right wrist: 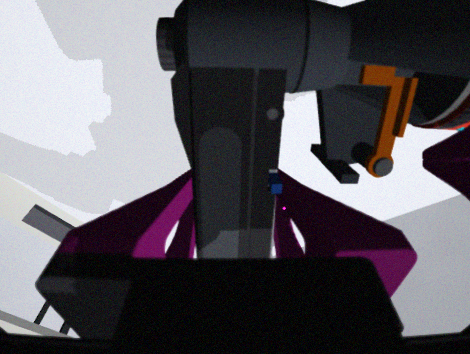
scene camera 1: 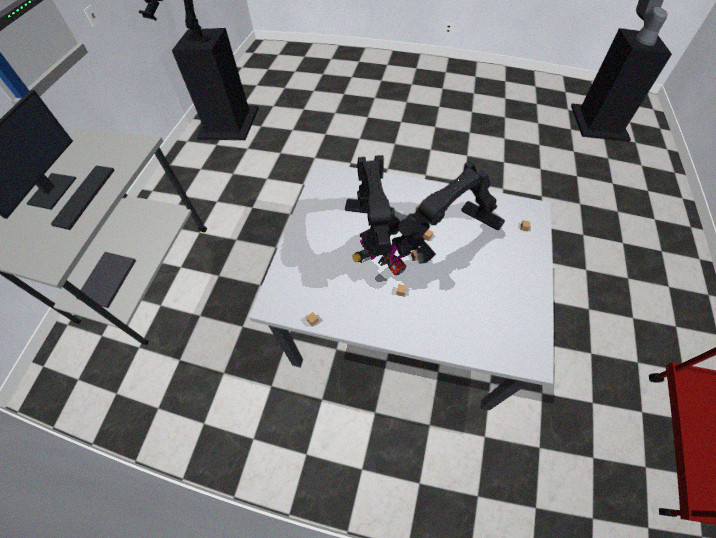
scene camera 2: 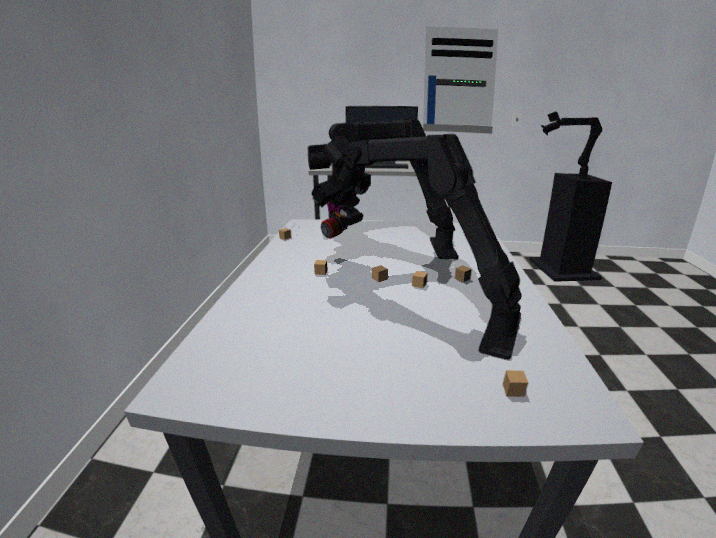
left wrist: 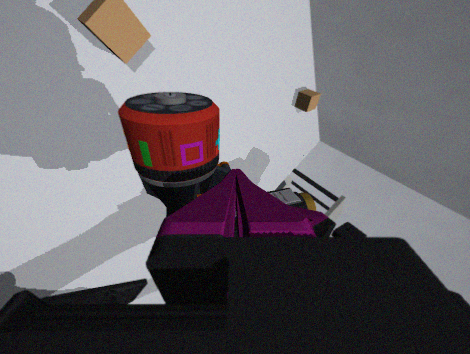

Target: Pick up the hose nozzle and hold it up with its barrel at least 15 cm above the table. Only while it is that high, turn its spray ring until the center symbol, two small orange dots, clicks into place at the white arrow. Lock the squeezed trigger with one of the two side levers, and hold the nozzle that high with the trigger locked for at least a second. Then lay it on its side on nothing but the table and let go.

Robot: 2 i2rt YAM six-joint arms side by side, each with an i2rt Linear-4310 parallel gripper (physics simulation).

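Pixels of known places: left gripper, fingertip midpoint: (right wrist: 438, 158) (scene camera 1: 389, 261) (scene camera 2: 330, 213) (left wrist: 235, 176); right gripper, fingertip midpoint: (right wrist: 234, 177) (scene camera 1: 370, 254) (scene camera 2: 342, 211); left arm's base, link origin: (scene camera 1: 482, 216) (scene camera 2: 501, 332); right arm's base, link origin: (scene camera 1: 366, 207) (scene camera 2: 443, 248) (left wrist: 95, 298).
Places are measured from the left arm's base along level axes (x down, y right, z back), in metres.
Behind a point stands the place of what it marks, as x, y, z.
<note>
The dark hose nozzle (right wrist: 240, 45) @[-0.163, 0.216, -0.506] is held above the table. Its red spray ring (scene camera 1: 397, 266) @[-0.162, 0.122, -0.553] (scene camera 2: 330, 227) @[-0.147, 0.101, -0.526] (left wrist: 172, 135) @[-0.161, 0.110, -0.533] shows a green bar, a magenta square and part of a cyan mark in the left wrist view; the orange dots and white arrow do not show. My right gripper (right wrist: 234, 177) @[-0.156, 0.238, -0.568] is shut on the nozzle's handle. An orange side lever (right wrist: 387, 120) @[-0.168, 0.172, -0.541] stands beside the dark trigger (right wrist: 345, 125) @[-0.155, 0.184, -0.549]; whether the trigger is squeezed is unclear. My left gripper (left wrist: 235, 176) @[-0.174, 0.154, -0.558] is shut and empty, its purple tips close behind the ring, beside the barrel. One left fingertip shows at the right wrist view's right edge.
Several wooden cubes lie on the white table (scene camera 1: 491, 329) @[0.000, -0.292, -0.486] (scene camera 2: 289, 376) @[0.000, -0.347, -0.342]: one cube (scene camera 1: 401, 290) @[-0.034, 0.083, -0.567] (scene camera 2: 320, 267) @[-0.024, 0.074, -0.550] (left wrist: 117, 30) @[-0.034, 0.088, -0.556] near the nozzle, one (scene camera 1: 312, 318) @[-0.034, 0.292, -0.872] (scene camera 2: 284, 233) @[-0.025, 0.279, -0.857] (left wrist: 307, 100) @[-0.027, 0.286, -0.854] near an edge, one (scene camera 1: 524, 225) @[-0.034, -0.187, 0.039] (scene camera 2: 515, 383) @[-0.032, -0.209, 0.054] beyond the left arm's base, others below the arms.
</note>
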